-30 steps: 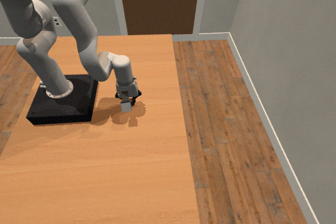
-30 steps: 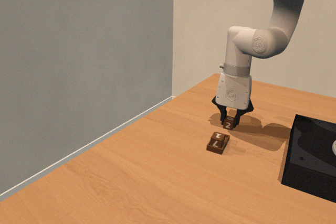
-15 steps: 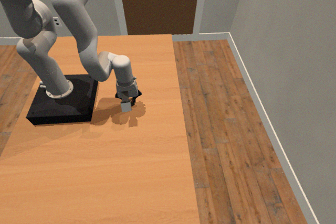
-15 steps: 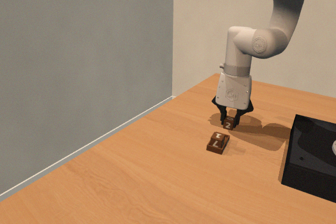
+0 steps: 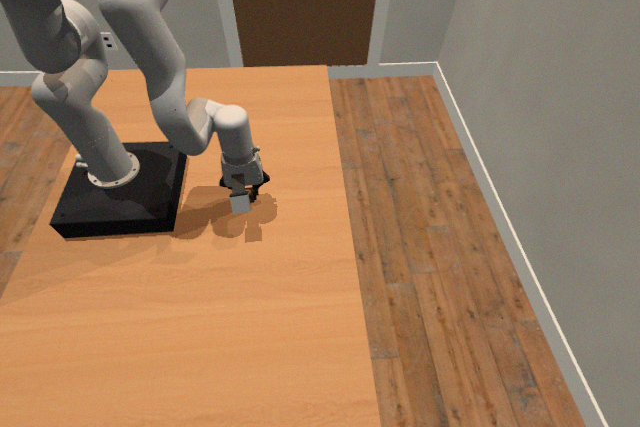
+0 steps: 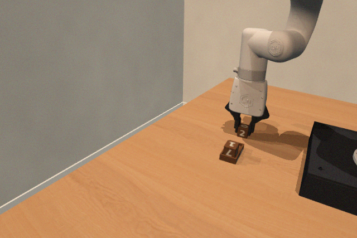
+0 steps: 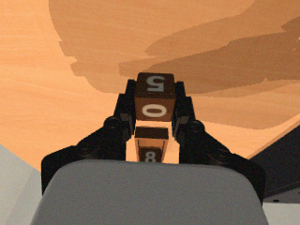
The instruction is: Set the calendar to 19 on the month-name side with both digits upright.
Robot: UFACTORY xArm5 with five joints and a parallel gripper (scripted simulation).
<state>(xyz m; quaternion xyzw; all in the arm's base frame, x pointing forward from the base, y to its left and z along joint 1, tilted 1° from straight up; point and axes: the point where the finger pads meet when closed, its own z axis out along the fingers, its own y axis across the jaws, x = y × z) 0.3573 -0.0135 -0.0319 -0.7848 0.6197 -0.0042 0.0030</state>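
Now: hand 10 mm above the brown date cube. Round my hand: tray: 30 mm behind, 110 mm to the left, 20 mm below.
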